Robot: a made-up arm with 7 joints.
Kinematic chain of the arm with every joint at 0, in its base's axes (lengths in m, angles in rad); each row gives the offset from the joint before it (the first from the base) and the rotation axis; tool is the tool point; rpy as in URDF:
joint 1: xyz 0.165 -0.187 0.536 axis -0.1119 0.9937 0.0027
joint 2: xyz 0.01 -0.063 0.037 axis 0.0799 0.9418 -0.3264
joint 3: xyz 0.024 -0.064 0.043 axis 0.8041 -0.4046 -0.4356
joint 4: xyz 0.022 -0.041 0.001 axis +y
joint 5: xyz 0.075 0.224 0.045 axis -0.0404 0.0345 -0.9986
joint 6: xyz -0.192 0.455 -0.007 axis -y
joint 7: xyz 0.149 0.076 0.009 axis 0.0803 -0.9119 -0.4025
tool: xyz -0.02 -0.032 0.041 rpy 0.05 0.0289 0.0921
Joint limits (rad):
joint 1: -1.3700..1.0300
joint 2: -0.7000..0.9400
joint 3: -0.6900..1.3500
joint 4: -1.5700..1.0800
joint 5: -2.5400..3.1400
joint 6: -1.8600..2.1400
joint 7: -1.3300..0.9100
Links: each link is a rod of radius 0.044 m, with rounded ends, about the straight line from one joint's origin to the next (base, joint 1, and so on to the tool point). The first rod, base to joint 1, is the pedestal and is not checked.
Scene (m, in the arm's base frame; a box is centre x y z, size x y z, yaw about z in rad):
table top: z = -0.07
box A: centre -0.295 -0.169 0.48 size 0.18 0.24 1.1 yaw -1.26
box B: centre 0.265 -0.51 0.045 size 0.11 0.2 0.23 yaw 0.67
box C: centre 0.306 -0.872 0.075 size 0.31 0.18 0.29 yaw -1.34
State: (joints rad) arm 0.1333 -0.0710 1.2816 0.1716 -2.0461 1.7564 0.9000
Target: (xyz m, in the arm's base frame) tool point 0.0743 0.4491 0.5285
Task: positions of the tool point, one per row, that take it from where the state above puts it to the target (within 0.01 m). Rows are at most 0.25 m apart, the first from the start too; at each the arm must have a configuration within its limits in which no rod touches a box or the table.
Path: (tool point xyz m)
1: -0.1793 -0.3723 0.5596
2: -0.1987 -0.4037 0.7053
3: -0.1646 -0.4545 0.8554
4: -0.0756 -0.5067 0.9913
5: -0.0788 -0.3422 1.1040
6: -0.0997 -0.1275 1.1265
7: -0.1177 0.0921 1.0500
8: -0.1047 0.2751 0.8949
9: -0.0409 0.3959 0.7041
10: 0.0743 0.4491 0.5285

